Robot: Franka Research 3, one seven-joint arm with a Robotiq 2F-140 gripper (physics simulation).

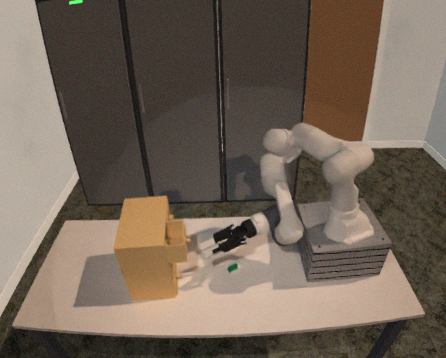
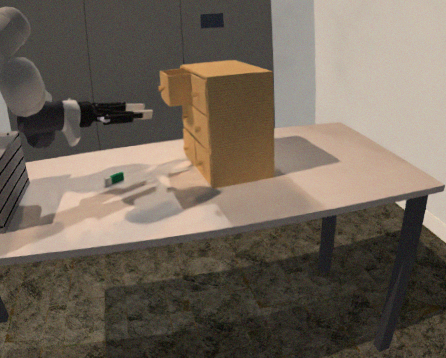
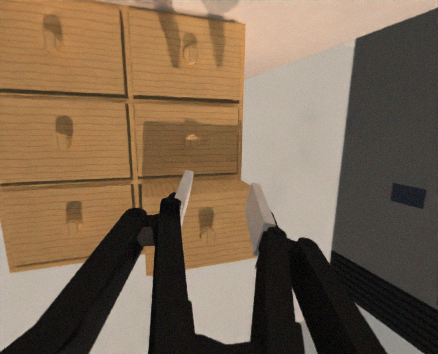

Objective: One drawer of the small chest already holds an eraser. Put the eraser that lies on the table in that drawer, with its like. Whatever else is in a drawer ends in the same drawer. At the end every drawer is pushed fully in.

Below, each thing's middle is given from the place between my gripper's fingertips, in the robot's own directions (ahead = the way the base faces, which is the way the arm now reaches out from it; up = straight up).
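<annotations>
There is the wooden chest (image 2: 240, 104), and my gripper is 40 mm above it. The gripper is also 220 mm short of the chest and 90 mm to the left of it.
</annotations>
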